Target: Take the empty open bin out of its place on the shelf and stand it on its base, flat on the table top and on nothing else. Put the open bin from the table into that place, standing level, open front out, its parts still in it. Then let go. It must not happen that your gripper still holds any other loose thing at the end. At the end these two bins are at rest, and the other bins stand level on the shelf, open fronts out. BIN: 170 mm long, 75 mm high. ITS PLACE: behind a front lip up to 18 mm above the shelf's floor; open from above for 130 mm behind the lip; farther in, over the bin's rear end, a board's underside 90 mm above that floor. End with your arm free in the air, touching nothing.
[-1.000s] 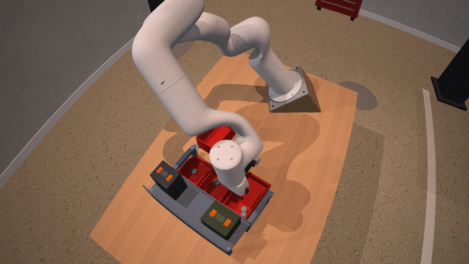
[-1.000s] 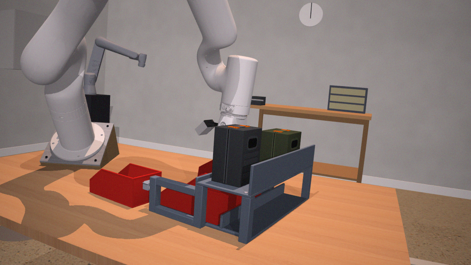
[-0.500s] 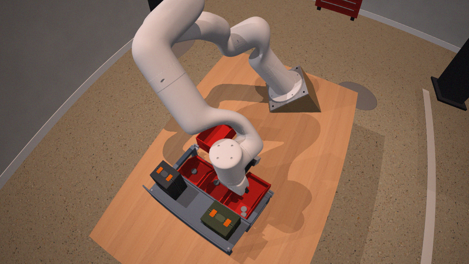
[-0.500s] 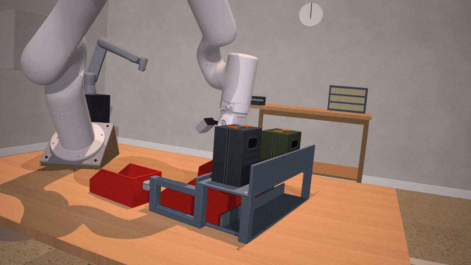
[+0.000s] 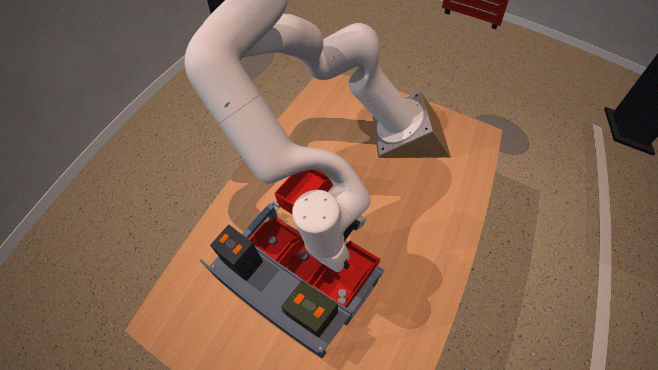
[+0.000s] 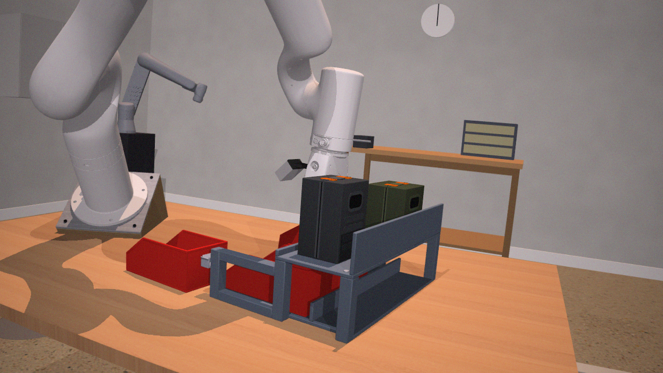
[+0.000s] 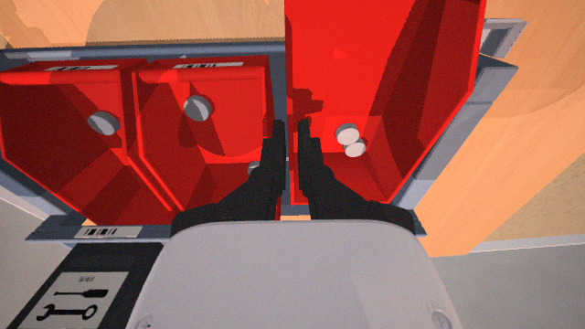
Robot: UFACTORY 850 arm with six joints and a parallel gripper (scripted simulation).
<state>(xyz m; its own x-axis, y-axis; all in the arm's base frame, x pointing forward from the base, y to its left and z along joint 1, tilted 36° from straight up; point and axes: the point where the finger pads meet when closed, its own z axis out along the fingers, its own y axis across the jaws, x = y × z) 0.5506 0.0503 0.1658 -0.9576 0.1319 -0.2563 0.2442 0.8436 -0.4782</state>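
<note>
The shelf front lip lies 60 mm behind my hand, 50 mm to the right of it and 90 mm below it. The rest, counted from my hand: grey back panel: 200 mm ahead, 120 mm to the right, 30 mm above; then black case: 90 mm ahead, 210 mm to the right, 60 mm above; then green case: 150 mm ahead, 10 mm to the left, 50 mm above.
</note>
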